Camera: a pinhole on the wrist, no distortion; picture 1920 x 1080 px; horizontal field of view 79.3 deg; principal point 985.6 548.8 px. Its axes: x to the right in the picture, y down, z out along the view. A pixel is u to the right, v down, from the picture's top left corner.
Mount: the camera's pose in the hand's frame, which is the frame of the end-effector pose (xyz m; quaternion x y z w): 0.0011 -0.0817 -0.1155 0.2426 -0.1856 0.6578 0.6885
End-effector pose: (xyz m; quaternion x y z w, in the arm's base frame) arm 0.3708 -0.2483 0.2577 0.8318 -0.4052 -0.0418 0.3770
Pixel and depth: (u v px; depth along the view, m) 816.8 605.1 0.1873
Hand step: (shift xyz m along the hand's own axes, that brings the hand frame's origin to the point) 0.0022 -0.2121 0.0220
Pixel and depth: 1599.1 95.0 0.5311
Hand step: 0.2606 -0.1629 0.4595
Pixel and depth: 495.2 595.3 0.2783
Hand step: -0.0001 -0.3385 0.0442
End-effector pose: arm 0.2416 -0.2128 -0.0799 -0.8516 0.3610 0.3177 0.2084
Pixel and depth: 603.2 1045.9 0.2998
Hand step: -0.1145 -0.3336 0.0830
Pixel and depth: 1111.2 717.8 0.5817
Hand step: -0.0423 -0.3652 0.4015
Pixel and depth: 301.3 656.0 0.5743
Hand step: -0.0376 -0.6896 0.1614
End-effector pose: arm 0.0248 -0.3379 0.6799 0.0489 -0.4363 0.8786 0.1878
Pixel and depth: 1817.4 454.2 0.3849
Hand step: 0.0750 -0.0793 0.3536
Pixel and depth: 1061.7 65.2 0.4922
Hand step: 0.2391 -0.3434 0.2850
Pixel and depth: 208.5 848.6 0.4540
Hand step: -0.1071 -0.5907 0.0893
